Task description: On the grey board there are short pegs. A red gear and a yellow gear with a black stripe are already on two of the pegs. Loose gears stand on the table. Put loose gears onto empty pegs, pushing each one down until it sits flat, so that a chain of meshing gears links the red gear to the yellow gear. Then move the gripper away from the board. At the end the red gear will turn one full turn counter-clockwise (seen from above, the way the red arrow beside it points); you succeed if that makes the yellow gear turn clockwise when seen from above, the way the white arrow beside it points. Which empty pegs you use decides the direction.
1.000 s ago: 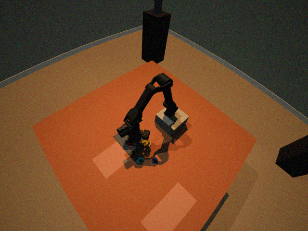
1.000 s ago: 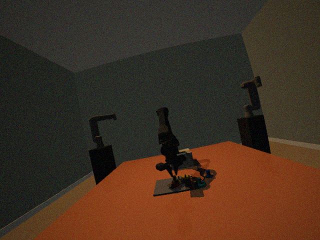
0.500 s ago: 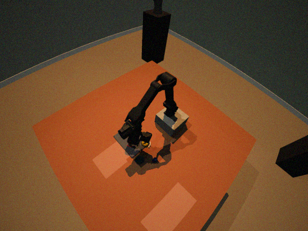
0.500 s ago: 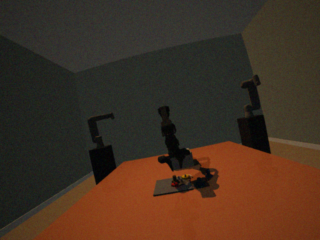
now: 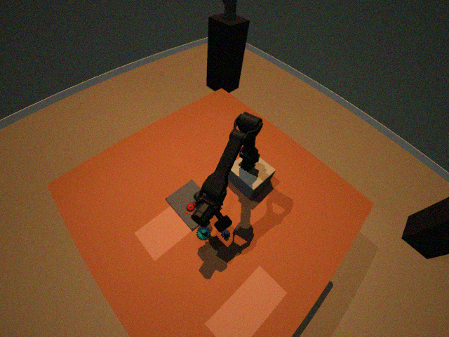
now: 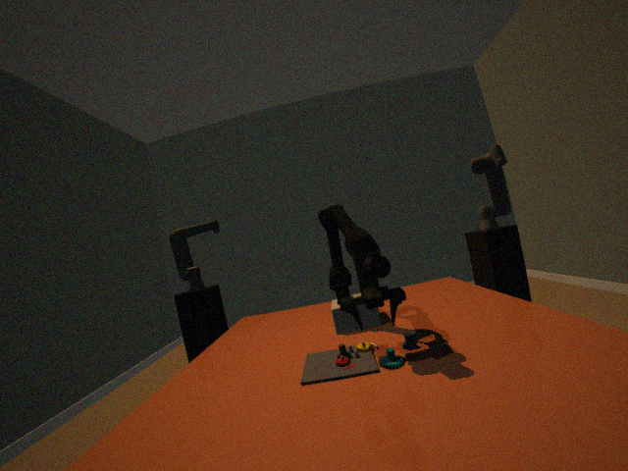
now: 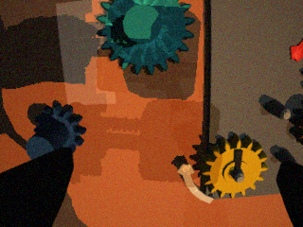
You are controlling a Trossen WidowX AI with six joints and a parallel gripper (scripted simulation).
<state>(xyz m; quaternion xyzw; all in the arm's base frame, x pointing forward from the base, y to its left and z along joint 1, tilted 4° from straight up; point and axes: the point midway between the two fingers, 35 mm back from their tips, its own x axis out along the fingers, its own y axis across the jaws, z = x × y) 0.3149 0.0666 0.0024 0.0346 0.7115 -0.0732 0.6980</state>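
Right now my gripper tip is 10 mm past the blue gear, 90 mm to the right of it and 70 mm above it. Round my gripper tip: yellow gear: 50 mm behind, 50 mm to the right, 70 mm below; white arrow: 70 mm behind, 20 mm to the right, 80 mm below; teal gear: 60 mm ahead, 10 mm to the left, 70 mm below.
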